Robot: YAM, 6 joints.
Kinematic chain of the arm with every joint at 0, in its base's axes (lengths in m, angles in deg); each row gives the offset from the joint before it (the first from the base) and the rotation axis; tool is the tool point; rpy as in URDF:
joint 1: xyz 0 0 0.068 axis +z
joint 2: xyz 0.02 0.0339 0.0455 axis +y
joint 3: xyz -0.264 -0.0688 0 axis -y
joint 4: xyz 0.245 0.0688 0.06 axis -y
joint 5: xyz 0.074 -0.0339 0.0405 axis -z
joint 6: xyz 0.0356 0 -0.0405 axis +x
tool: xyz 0 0 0 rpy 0 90 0
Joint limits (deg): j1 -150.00..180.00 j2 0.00..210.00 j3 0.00..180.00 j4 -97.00..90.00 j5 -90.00..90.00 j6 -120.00..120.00
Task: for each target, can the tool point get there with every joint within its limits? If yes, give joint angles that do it. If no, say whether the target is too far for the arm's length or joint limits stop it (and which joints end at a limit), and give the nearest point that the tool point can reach.
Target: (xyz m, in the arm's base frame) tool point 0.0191 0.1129 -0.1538
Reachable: yes | joints 65.32 177.41 31.08 54.77 -56.77 47.23
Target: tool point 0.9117 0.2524 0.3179
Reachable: no: too far | nearest point 0.6082 0.1684 0.2484 | short by 0.322 m
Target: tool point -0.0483 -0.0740 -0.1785
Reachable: yes | joints -104.98 181.64 45.54 3.74 50.77 -50.26
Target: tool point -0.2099 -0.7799 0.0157
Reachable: no: too far | nearest point -0.1666 -0.6190 0.0364 | short by 0.168 m
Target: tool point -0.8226 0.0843 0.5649
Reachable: no: too far | nearest point -0.5632 0.0577 0.4190 | short by 0.299 m
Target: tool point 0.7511 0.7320 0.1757
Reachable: no: too far | nearest point 0.4617 0.4500 0.1513 | short by 0.405 m
